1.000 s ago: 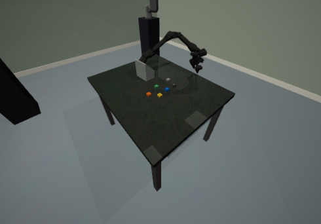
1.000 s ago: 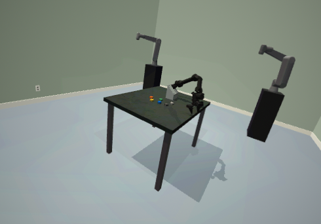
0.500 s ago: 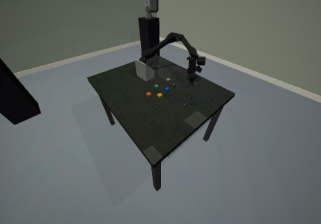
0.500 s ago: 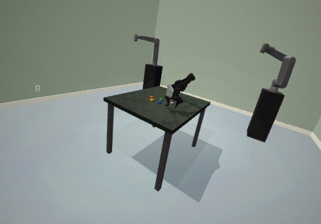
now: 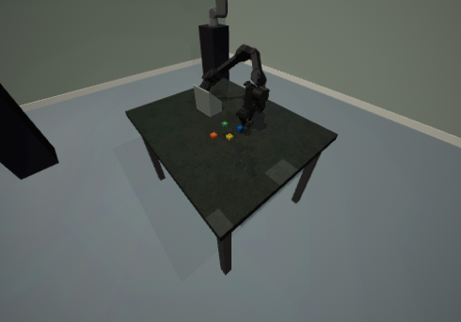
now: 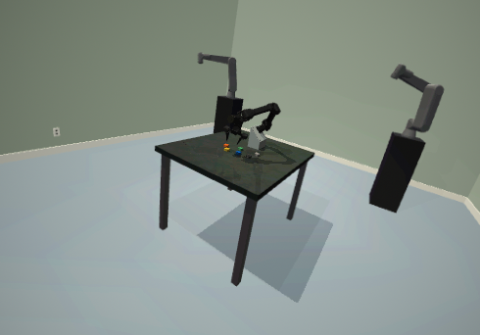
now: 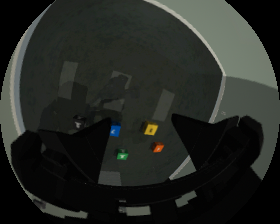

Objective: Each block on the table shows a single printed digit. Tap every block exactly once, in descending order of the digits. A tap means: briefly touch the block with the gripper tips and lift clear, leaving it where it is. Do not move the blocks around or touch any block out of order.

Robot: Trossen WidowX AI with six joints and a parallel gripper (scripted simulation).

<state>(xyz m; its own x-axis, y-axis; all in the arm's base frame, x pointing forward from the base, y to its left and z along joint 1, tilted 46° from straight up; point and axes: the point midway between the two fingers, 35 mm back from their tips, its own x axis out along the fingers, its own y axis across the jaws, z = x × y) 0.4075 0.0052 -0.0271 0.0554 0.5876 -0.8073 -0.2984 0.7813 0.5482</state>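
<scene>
Now: the green block 17 cm behind my gripper tip, 9 cm below it and 1 cm to the right of it. The rest, counted from my gripper tip: yellow block 9 cm below, 7 cm to the right, 6 cm behind; then dark block 12 cm to the left, 9 cm below, 8 cm behind; then blue block 9 cm below, 8 cm behind, 3 cm to the left.
</scene>
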